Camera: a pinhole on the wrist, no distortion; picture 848 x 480 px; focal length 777.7 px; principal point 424.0 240.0 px. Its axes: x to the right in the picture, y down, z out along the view. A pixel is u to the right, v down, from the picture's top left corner.
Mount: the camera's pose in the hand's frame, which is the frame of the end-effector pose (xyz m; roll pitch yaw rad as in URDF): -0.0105 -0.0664 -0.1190 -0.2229 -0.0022 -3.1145
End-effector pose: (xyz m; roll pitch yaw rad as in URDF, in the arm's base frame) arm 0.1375 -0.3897 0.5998 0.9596 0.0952 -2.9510
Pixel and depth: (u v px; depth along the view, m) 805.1 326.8 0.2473
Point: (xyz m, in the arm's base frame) 0.2343 -0.1856 0.5552
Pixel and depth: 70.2 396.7 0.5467
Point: -0.1929 0.0394 0.5642
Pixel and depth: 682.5 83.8 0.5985
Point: 0.2350 0.0900 0.8296
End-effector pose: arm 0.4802 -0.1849 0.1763 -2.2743 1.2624 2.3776
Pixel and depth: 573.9 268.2 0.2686
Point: 0.3488 -0.3303 0.2373
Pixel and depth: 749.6 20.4 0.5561
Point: 0.4543 -0.6824 0.3274
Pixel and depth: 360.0 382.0 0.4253
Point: 0.2221 -0.4424 0.1475
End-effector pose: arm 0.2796 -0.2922 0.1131 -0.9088 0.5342 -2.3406
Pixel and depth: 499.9 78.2 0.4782
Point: 0.3868 -0.5329 0.3888
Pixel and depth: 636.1 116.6 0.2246
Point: 0.2999 -0.3205 0.2626
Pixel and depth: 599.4 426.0 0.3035
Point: 0.2319 -0.3420 0.3762
